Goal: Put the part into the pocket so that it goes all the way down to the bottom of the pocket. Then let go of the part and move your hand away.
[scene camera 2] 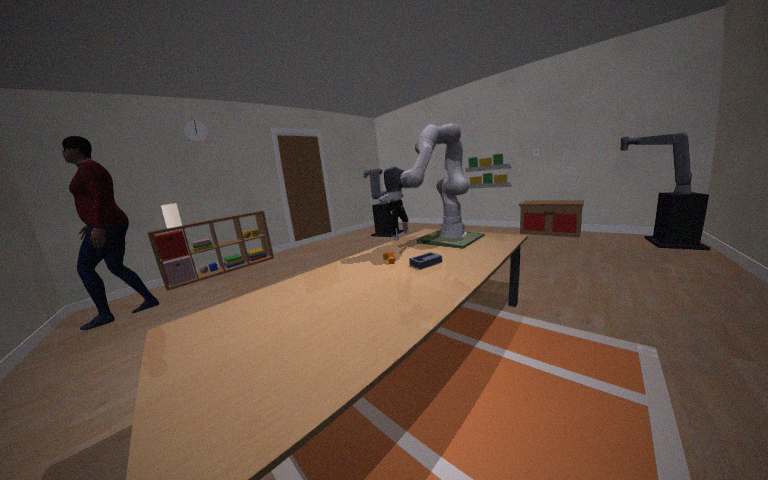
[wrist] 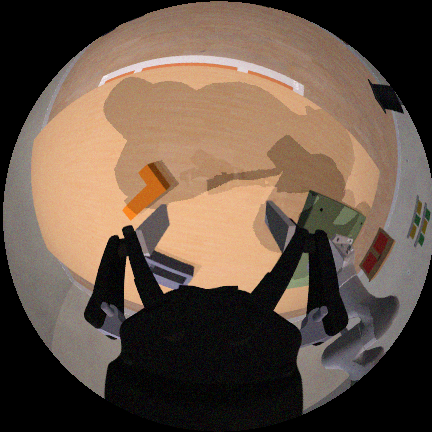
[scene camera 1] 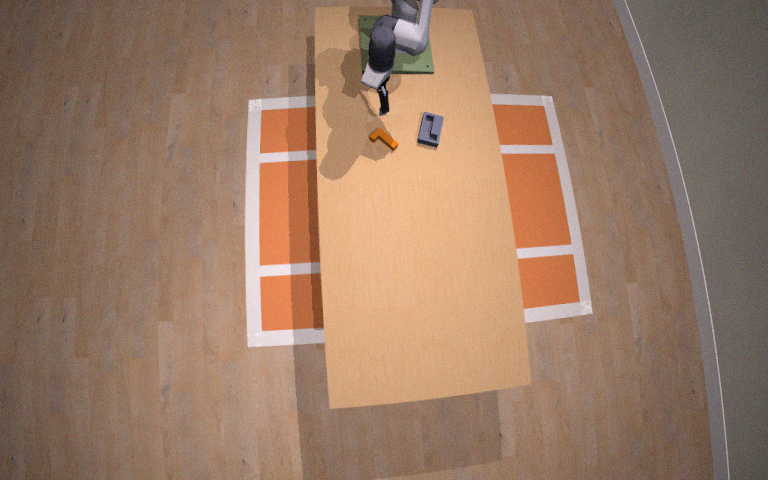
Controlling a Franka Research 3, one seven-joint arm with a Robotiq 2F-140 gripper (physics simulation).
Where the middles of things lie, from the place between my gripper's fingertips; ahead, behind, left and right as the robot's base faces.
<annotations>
My gripper is now 140 mm short of the orange L-shaped block [wrist: 155, 182] and 90 mm above it. The rest, counted from my hand: grey-blue block with pocket [wrist: 169, 272] 130 mm ahead, 210 mm to the left, 80 mm below.
</annotations>
